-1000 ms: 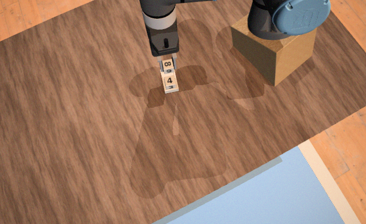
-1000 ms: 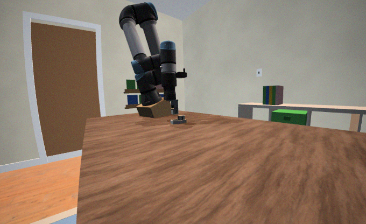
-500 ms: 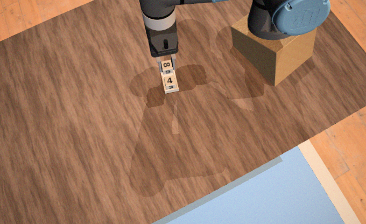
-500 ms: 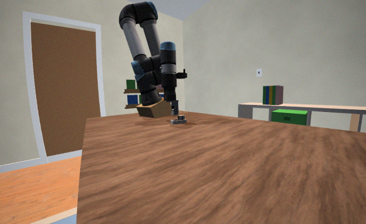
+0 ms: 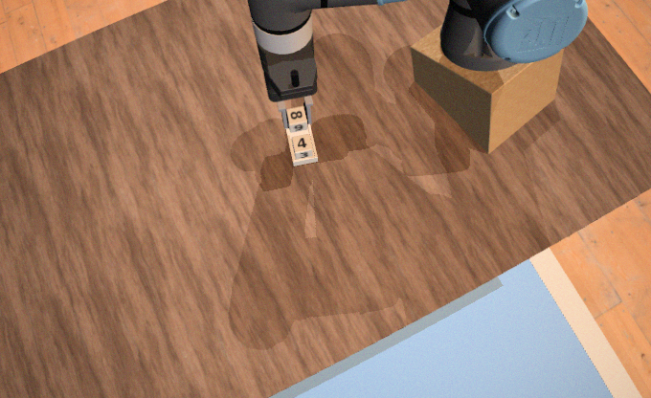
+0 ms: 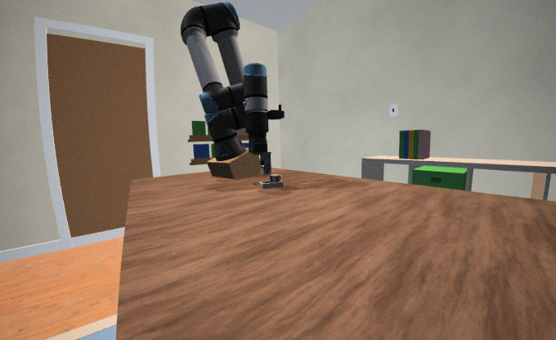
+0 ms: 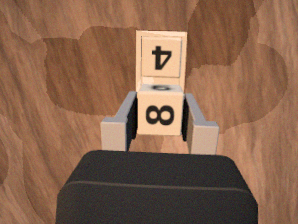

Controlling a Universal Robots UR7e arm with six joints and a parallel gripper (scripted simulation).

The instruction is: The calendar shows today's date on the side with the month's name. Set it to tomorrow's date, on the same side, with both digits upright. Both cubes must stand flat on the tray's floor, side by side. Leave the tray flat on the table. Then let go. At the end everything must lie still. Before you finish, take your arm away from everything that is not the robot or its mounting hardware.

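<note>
The digit cube lies 50 mm below my hand, 30 mm to the left of it and 10 mm ahead of it. Round my hand: calendar tray: 60 mm below, 20 mm to the left.
</note>
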